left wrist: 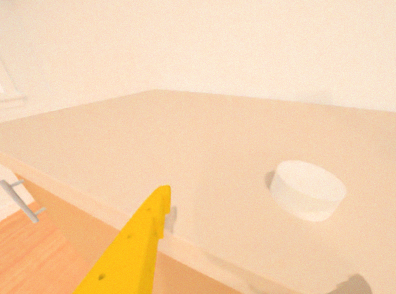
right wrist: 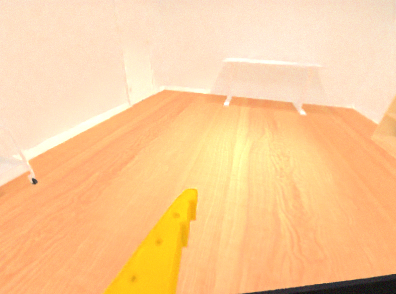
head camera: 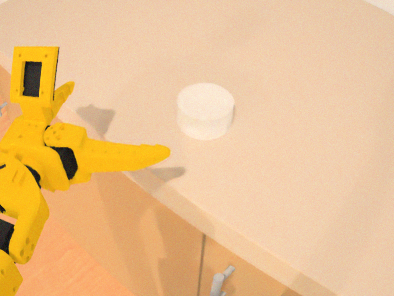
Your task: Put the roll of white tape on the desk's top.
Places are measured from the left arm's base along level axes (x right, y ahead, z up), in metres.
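Where they show: left end effector, tool point: [left wrist: 169, 195] [head camera: 72, 86]; right end effector, tool point: [right wrist: 196, 200].
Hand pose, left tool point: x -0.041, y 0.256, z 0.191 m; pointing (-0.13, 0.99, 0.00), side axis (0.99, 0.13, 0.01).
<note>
Things, the pixels of their top centre, and the offset from my left tool point. "spot": a spot on its surface instead. Level surfaces: height alone.
- white tape, middle of its top: [head camera: 205, 100] [left wrist: 308, 177] dx +0.109, dy +0.053, dz -0.031 m
- beige cabinet top, its level: dz -0.056 m
- white table, its level: dz -0.246 m
- grey handle, surface spot: [head camera: 217, 284] spot: dx +0.168, dy -0.061, dz -0.168 m
The roll of white tape [head camera: 205, 112] [left wrist: 307, 191] lies flat on a beige cabinet top [head camera: 310, 165] [left wrist: 200, 130], near its front edge. My left gripper [head camera: 120, 118] is open and empty, above the cabinet's front edge; its longer-looking jaw points toward the tape with a gap between. In the left wrist view one notched jaw [left wrist: 137, 240] shows, with the tape to its right. My right gripper is open: one notched jaw [right wrist: 162, 240] shows above the wooden floor. A white table [right wrist: 272, 62], possibly the desk, stands by the far wall in the right wrist view.
The cabinet front has a grey handle [head camera: 217, 284], and another handle [left wrist: 20, 201] shows at the left in the left wrist view. In the right wrist view, a white leg with a dark caster [right wrist: 34, 180] stands at the left and a wooden piece [right wrist: 387, 127] at the right edge.
</note>
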